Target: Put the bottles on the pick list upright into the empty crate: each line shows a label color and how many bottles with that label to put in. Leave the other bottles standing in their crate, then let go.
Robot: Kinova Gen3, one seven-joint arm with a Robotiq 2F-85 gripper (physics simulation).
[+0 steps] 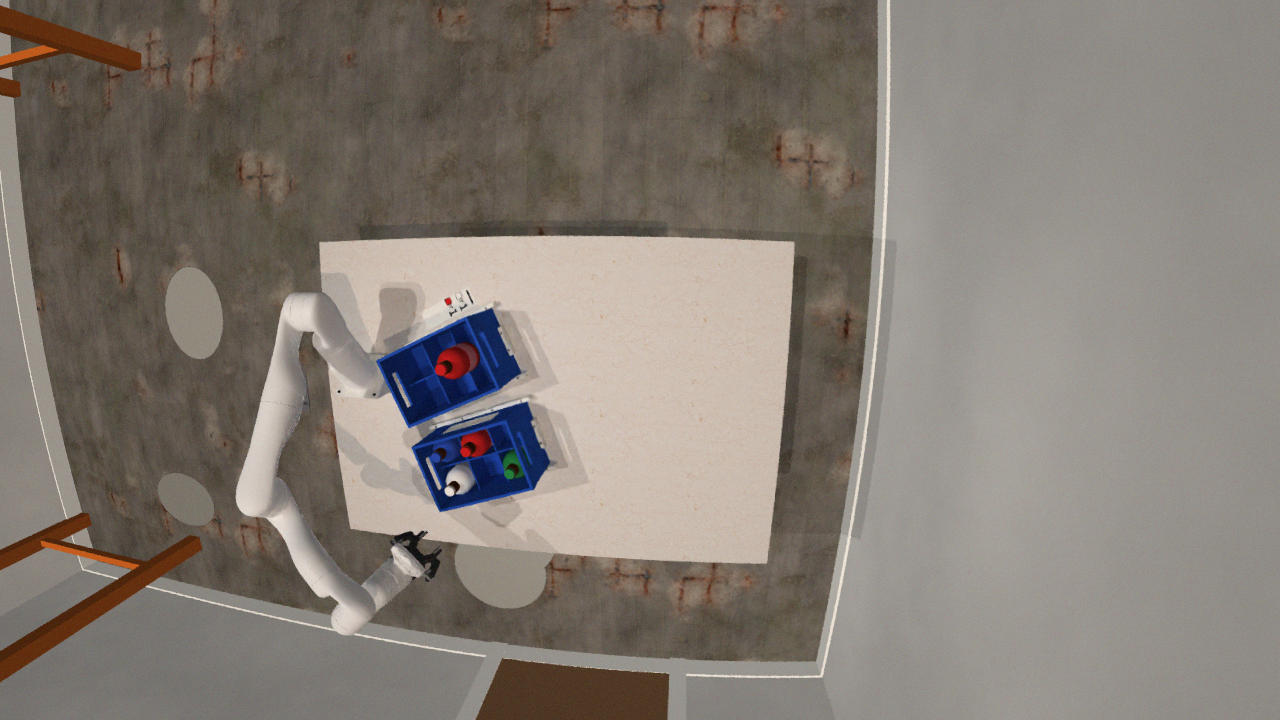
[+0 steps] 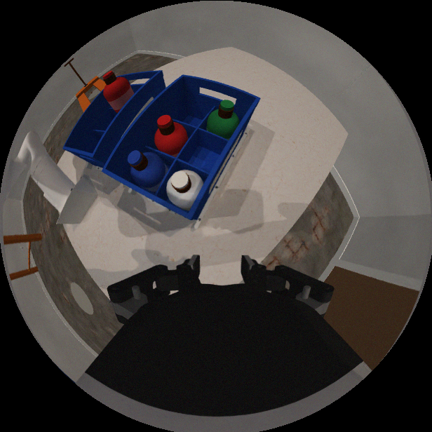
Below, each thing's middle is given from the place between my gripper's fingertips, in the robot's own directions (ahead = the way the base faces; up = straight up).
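Green bottle [image 2: 223,121]: 150 mm to the left of my hand, 130 mm below, 220 mm ahead. White bottle [image 1: 459,480]: my hand 130 mm above it, 110 mm to the right of it, 50 mm short of it. Nearest to my hand of the things named here, going by their middles: white bottle.
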